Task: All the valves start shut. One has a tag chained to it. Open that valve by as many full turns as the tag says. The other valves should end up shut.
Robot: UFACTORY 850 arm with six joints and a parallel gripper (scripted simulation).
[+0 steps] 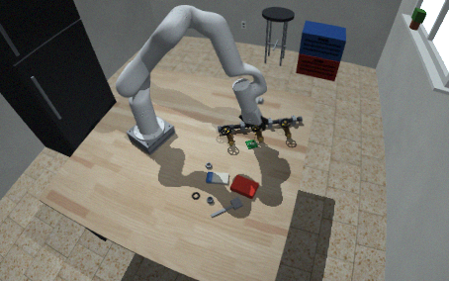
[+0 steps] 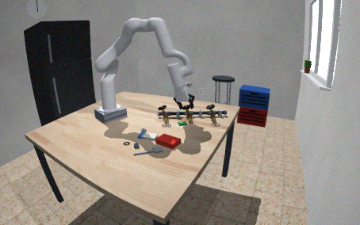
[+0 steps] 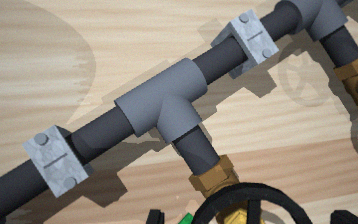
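The green tag is 10 cm below my hand, 5 cm to the right of it and 3 cm behind it. The rest, counted from my hand: grey scraper 44 cm to the right, 10 cm below, 6 cm behind; then red box 33 cm to the right, 9 cm below, 1 cm behind; then white block 30 cm to the right, 15 cm behind, 10 cm below.
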